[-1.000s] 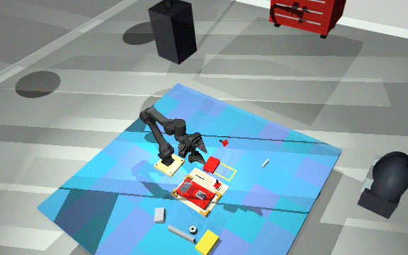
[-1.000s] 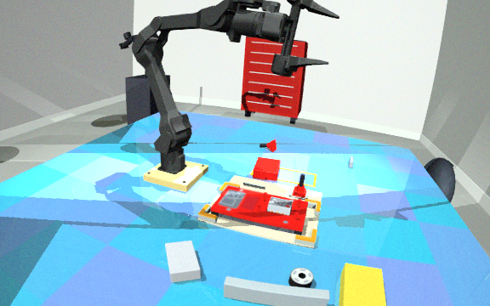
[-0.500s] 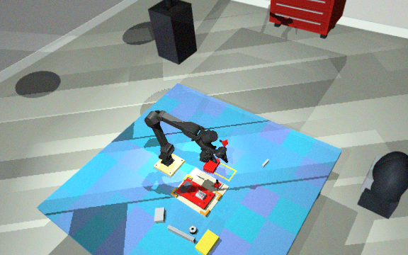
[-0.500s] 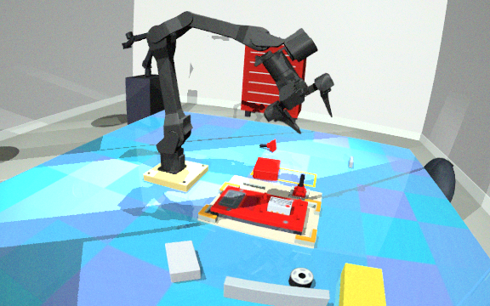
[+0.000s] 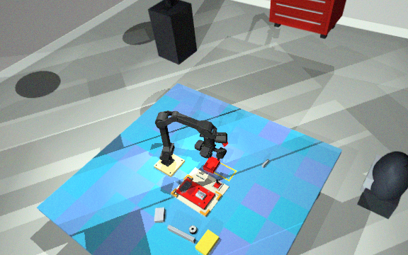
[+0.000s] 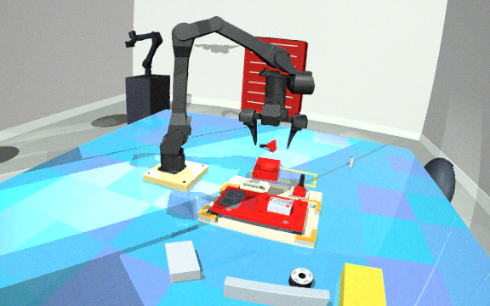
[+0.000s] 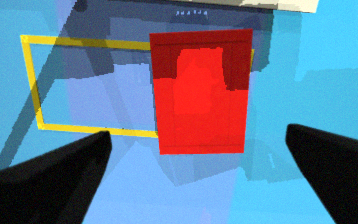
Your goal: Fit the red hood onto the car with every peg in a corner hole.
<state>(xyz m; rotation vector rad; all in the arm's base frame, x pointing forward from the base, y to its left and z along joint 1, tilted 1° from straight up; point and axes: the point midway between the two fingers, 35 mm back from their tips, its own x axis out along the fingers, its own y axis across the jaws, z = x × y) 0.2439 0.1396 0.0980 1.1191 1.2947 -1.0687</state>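
Now: the red hood 70 mm below my gripper tip. The rest, counted from my gripper tip: engine block (80 mm ahead, 210 mm to the right, 60 mm below); black wheel (170 mm ahead, 390 mm to the right, 70 mm below); yellow block (270 mm ahead, 400 mm to the right, 70 mm below).
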